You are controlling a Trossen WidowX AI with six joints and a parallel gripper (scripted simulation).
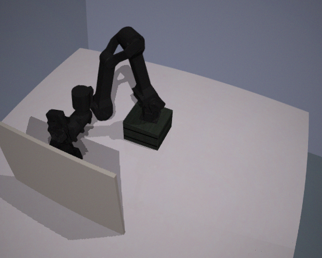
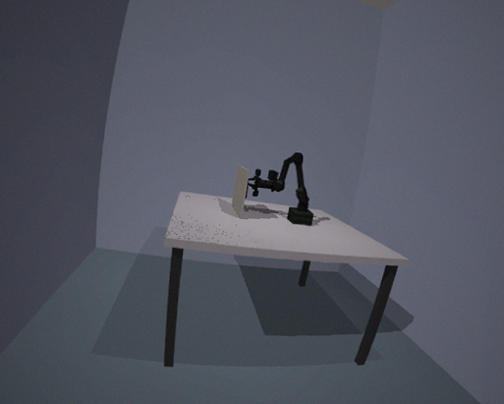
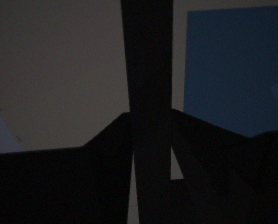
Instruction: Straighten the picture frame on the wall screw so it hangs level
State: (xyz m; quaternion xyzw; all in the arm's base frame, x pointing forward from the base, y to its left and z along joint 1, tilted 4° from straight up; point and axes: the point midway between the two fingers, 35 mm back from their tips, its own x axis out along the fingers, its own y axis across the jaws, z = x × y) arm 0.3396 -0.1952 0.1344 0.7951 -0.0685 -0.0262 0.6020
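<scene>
My gripper tip is now 50 mm above the picture frame, 10 mm to the right of it and 10 mm short of it. From my gripper tip the other things lie so: wall panel 60 mm below, 20 mm ahead, 10 mm to the left.
</scene>
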